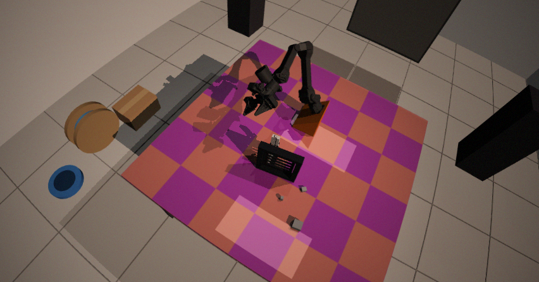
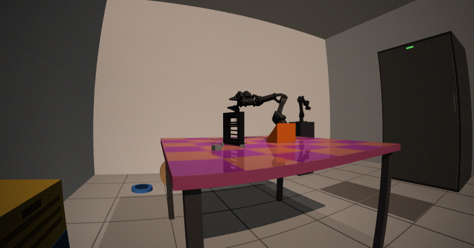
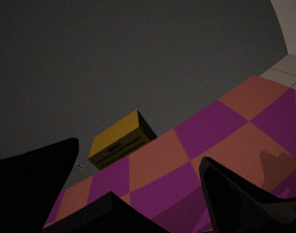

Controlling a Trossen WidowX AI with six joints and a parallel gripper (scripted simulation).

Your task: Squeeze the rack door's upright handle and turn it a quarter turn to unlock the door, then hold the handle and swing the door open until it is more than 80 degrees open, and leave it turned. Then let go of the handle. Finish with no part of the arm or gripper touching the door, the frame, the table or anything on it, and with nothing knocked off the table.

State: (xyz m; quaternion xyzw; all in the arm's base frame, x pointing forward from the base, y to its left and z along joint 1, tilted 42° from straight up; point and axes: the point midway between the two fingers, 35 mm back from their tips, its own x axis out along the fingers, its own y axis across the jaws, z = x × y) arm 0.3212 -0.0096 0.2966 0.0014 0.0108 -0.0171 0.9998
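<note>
The light-grey handle is 16 cm below my gripper tip, 13 cm to the left of it and 3 cm behind it.
</note>
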